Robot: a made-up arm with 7 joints. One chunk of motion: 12 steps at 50 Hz.
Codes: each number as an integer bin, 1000 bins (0 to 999) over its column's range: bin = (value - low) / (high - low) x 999, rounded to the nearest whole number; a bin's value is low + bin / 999 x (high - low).
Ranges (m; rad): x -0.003..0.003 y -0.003..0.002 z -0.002..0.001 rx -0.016..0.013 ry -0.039..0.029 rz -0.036..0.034
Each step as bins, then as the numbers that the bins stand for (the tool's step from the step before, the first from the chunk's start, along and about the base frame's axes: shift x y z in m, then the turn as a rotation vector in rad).
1 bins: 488 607 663 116 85 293
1 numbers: -0.00007 0.00004 -0.00001 -0.01263 -0.03321 -0.01547
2 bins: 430 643 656 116 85 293
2 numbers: -0.00042 0.00022 -0.00003 -0.01263 -0.03321 -0.01547
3 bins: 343 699 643 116 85 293
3 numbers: -0.00094 0.00050 -0.00007 -0.01263 -0.03321 -0.01547
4 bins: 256 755 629 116 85 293
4 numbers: -0.00146 0.00078 -0.00011 -0.01263 -0.03321 -0.01547
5 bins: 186 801 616 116 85 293
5 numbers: -0.00188 0.00101 -0.00015 -0.01263 -0.03321 -0.01547
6 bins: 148 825 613 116 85 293
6 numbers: -0.00211 0.00113 -0.00016 -0.01263 -0.03321 -0.01547
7 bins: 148 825 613 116 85 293
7 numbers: -0.00211 0.00113 -0.00016 -0.01263 -0.03321 -0.01547
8 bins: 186 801 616 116 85 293
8 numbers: -0.00188 0.00101 -0.00015 -0.01263 -0.03321 -0.01547
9 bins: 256 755 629 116 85 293
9 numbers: -0.00146 0.00078 -0.00011 -0.01263 -0.03321 -0.01547
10 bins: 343 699 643 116 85 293
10 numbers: -0.00094 0.00050 -0.00007 -0.01263 -0.03321 -0.01547
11 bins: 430 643 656 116 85 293
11 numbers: -0.00042 0.00022 -0.00003 -0.01263 -0.03321 -0.01547
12 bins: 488 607 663 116 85 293
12 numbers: -0.00007 0.00004 -0.00001 -0.01263 -0.03321 -0.01547
